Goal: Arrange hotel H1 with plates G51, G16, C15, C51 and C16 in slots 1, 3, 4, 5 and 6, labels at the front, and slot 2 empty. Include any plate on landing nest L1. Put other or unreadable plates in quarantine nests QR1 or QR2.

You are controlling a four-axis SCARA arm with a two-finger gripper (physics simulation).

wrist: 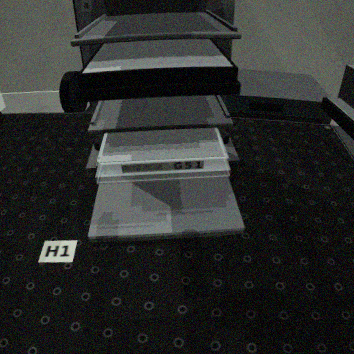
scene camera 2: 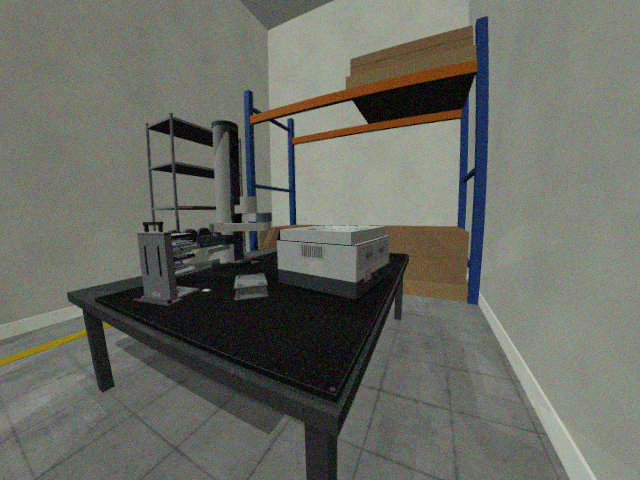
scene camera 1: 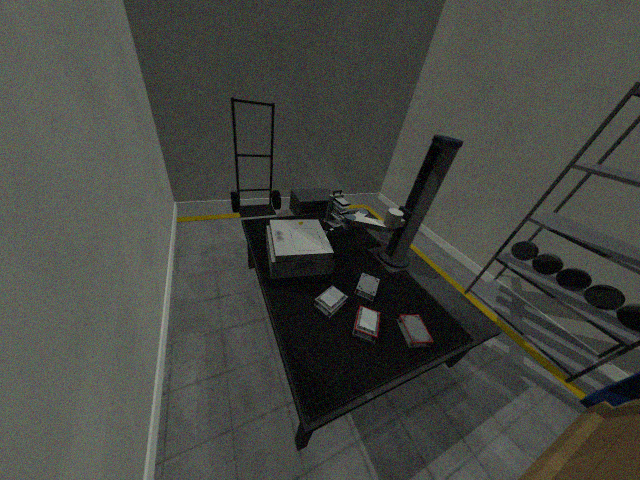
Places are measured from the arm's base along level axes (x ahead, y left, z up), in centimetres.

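Pixels of known places: gripper, fingertip midpoint: [wrist: 161,84] [scene camera 2: 192,250]; arm's base, link origin: [scene camera 2: 231,264] [scene camera 1: 393,257].
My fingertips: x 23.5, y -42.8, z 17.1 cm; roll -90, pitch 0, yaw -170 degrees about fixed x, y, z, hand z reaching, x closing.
Ahead of a thing's pixels: the offset from my fingertips to its top centre. "pt": to the spot under its first point. Level surfaces: height alone.
Hotel H1 [scene camera 1: 338,202] [scene camera 2: 156,268] [wrist: 220,222] stands at one table end, its label card @(pt dx +10.4, dy -2.2, dz -15.7 cm) [wrist: 58,251] beside its base. In the wrist view a clear plate labelled G51 @(dx +1.9, dy -9.1, dz -5.9 cm) [wrist: 162,166] lies low in the hotel. Above it are a bare shelf @(pt dx +0.9, dy -4.9, dz -4.6 cm) [wrist: 162,126], a black-sided plate @(dx +1.9, dy -9.1, dz -0.3 cm) [wrist: 160,81] whose label is unreadable, and another bare shelf [wrist: 155,36]. Higher levels are out of the wrist view. My gripper [wrist: 161,84] is open and empty in front of the hotel, fingers at the view's left and right edges. A red-rimmed nest @(dx +34.7, dy +88.2, dz -10.2 cm) [scene camera 1: 367,333] bears a white plate; another red-rimmed nest @(dx +11.4, dy +100.5, dz -10.2 cm) [scene camera 1: 415,330] looks bare. Nest labels are unreadable.
A large white instrument @(dx +55.4, dy +32.3, dz +8.9 cm) [scene camera 1: 302,240] [scene camera 2: 317,260] stands on the black-topped table @(dz -15.8 cm) [scene camera 1: 330,377] [scene camera 2: 268,346]. Two grey nests @(dx +47.2, dy +69.0, dz -9.4 cm) [scene camera 1: 330,300] @(pt dx +21.0, dy +67.5, dz -10.8 cm) [scene camera 1: 367,286] stand near the red ones. Another grey stand [scene camera 2: 250,286] is between hotel and instrument. The arm column [scene camera 1: 423,196] [scene camera 2: 224,175] rises beside them.
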